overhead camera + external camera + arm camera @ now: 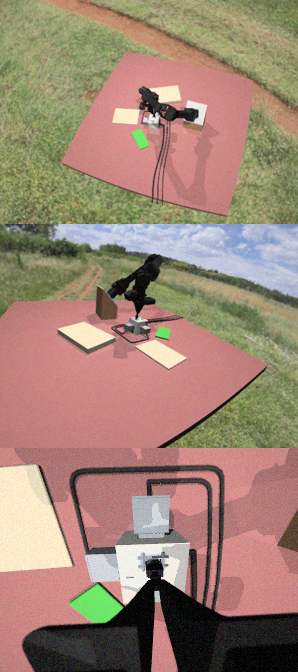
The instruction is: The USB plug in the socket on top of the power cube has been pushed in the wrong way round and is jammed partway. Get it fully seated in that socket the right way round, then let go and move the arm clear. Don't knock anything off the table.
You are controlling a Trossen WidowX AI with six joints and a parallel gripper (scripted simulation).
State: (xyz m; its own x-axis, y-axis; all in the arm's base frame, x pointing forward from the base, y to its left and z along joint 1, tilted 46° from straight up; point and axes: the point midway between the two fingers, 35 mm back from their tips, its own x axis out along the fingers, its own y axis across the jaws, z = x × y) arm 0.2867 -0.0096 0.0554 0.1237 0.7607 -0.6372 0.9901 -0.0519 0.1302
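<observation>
Right now my gripper tip is 2 cm above the usb plug. Round my gripper tip: thin tan sheet 24 cm ahead, 11 cm below, 2 cm to the right; green block 16 cm to the left, 11 cm below, 7 cm ahead; thick tan slab 27 cm to the right, 10 cm below, 3 cm behind.
</observation>
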